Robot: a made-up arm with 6 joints.
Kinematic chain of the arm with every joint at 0, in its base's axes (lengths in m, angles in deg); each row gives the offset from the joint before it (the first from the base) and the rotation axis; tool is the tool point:
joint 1: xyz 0 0 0.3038 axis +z
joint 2: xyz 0 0 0 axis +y
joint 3: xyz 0 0 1.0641 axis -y
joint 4: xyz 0 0 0 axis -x
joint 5: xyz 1.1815 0 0 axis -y
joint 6: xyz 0 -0.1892 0 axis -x
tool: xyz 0 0 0
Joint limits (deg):
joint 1: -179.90..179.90
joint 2: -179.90..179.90
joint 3: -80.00..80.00
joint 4: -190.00..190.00
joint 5: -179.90..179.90
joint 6: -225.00..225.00
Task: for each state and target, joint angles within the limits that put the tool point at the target. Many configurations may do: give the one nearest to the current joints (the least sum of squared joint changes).
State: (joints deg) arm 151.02 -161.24 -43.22 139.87 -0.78 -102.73
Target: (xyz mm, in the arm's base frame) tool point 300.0 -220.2 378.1
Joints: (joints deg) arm 165.60 -179.79 -79.31 137.13 -0.78 -102.73
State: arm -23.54 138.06 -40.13 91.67 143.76 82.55
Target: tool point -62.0 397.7 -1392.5
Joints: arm -71.53 150.82 2.26 110.79 143.76 82.55
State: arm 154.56 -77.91 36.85 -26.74 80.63 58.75
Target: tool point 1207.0 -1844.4 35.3
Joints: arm 118.67 -107.53 73.54 -23.09 80.63 58.75
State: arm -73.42 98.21 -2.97 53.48 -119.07 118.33
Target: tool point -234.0 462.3 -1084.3
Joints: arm -76.06 147.09 -15.59 52.30 -119.07 118.33
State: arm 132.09 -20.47 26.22 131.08 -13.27 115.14
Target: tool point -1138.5 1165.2 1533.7
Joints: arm 130.06 25.97 32.24 129.99 -13.27 115.14
